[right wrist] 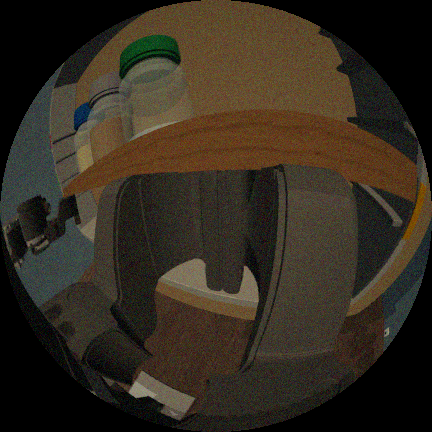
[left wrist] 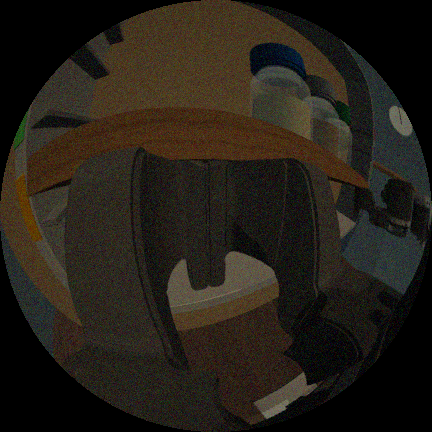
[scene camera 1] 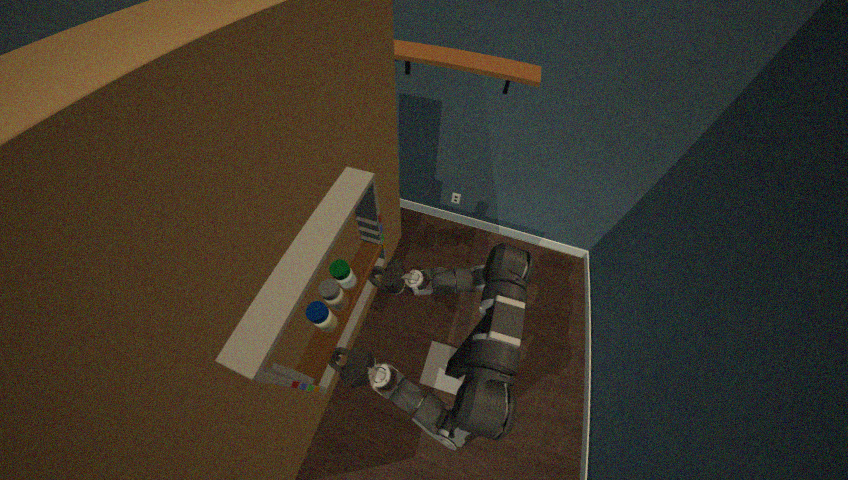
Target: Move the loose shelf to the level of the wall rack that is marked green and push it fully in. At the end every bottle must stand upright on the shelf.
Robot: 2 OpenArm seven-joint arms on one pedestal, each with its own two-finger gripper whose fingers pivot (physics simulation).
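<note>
The loose wooden shelf (scene camera 1: 313, 355) (left wrist: 175, 132) (right wrist: 260, 140) lies in the white wall rack (scene camera 1: 297, 261). In the left wrist view its end shows between the green mark (left wrist: 21, 131) and the orange mark (left wrist: 29, 207); whether it is fully in, I cannot tell. The blue-capped bottle (scene camera 1: 324, 321) (left wrist: 277, 95), grey-capped bottle (scene camera 1: 333, 294) (left wrist: 322, 110) and green-capped bottle (scene camera 1: 345, 275) (right wrist: 155, 85) stand upright on it. My left gripper (scene camera 1: 339, 356) (left wrist: 208, 225) is shut and empty at the shelf's front edge. My right gripper (scene camera 1: 376, 276) (right wrist: 224, 230) is shut and empty at that edge, nearer the green-capped bottle.
The rack hangs on a tan wall (scene camera 1: 178, 208). Coloured marks sit on the front of its side panels. A pale lower board of the rack (left wrist: 220, 295) (right wrist: 190, 280) shows below the fingers. A wooden rail (scene camera 1: 470, 59) is on the blue wall.
</note>
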